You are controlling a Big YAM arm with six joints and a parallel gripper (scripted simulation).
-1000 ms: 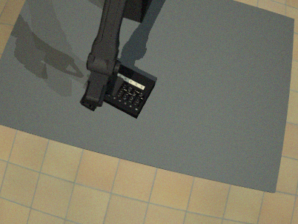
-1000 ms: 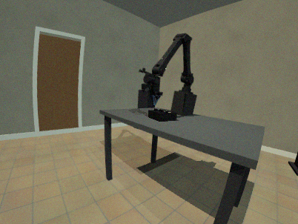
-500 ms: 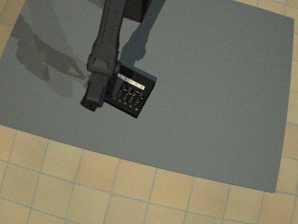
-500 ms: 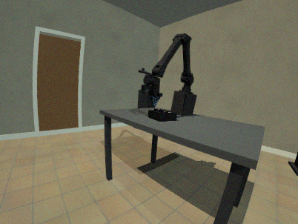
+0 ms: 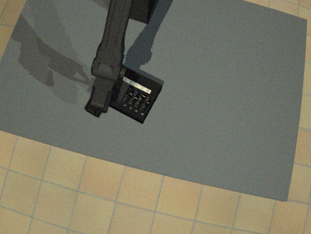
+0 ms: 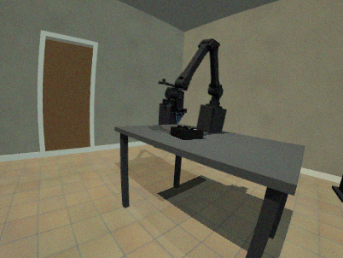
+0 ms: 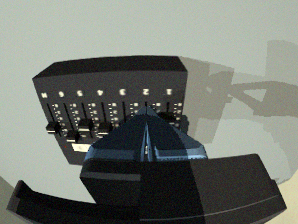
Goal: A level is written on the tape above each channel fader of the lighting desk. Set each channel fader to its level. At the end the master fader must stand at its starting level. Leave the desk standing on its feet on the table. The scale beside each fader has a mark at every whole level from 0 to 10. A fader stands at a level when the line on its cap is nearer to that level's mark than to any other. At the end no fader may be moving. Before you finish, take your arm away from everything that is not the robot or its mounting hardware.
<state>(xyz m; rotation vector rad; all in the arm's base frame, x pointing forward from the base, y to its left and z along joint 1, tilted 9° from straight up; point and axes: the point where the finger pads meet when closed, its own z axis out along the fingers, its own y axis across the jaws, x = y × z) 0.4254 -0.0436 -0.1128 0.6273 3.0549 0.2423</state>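
The fader cap 1 lies 3 cm behind my hand, 2 cm below it and 1 cm to the right of it. Also, from my hand: master fader cap: 12 cm to the left, 2 cm below, 1 cm ahead; fader cap 4: 5 cm to the left, 2 cm below, 1 cm behind; fader cap 5: 7 cm to the left, 2 cm below.
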